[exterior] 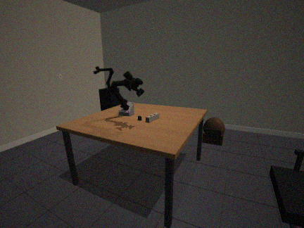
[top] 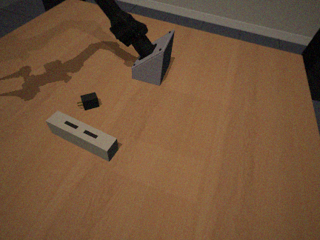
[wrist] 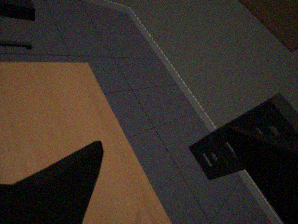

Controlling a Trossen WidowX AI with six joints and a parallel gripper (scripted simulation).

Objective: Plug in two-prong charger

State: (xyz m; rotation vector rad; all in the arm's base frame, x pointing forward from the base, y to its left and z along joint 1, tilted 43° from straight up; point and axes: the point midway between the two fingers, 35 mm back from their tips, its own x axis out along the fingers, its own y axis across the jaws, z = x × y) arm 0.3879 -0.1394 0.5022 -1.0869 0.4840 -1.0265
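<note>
Now: the charger 150 mm behind my gripper tip, 340 mm to the left of it and 330 mm below it.
</note>
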